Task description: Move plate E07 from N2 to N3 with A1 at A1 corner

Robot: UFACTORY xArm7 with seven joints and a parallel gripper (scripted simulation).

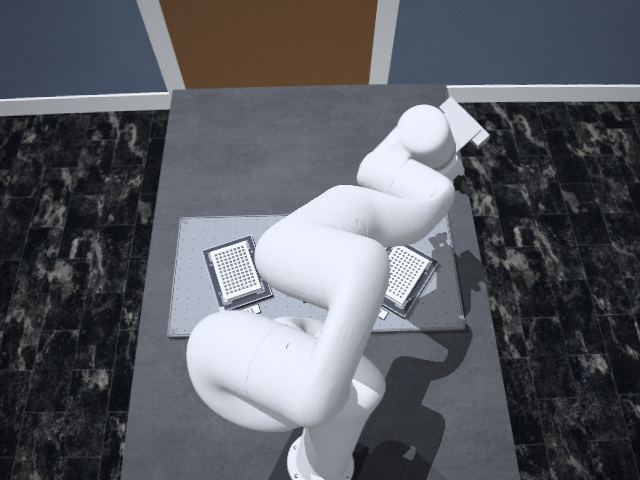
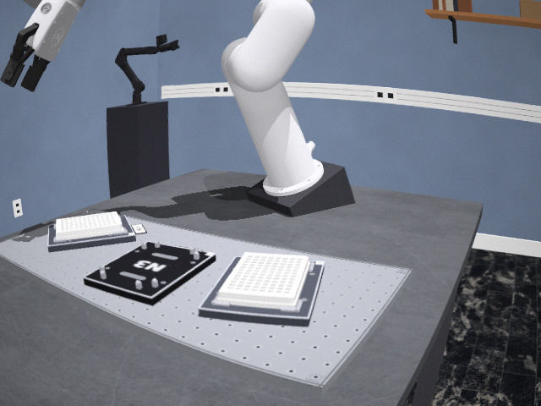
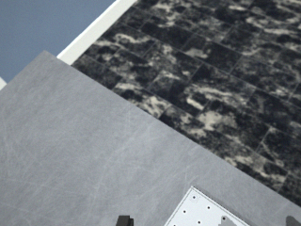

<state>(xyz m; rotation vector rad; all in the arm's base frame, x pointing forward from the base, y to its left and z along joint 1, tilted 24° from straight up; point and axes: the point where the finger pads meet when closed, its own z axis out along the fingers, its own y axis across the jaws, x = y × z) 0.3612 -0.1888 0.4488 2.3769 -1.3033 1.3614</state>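
Right now the plate E07 is 10 cm behind my hand, 6 cm to the left of it and 27 cm below it. From my hand the other things lie so: nest N3: 3 cm behind, 26 cm to the left, 28 cm below; then nest N2: 10 cm behind, 6 cm to the left, 28 cm below; then plate E01: 6 cm behind, 43 cm to the left, 27 cm below.
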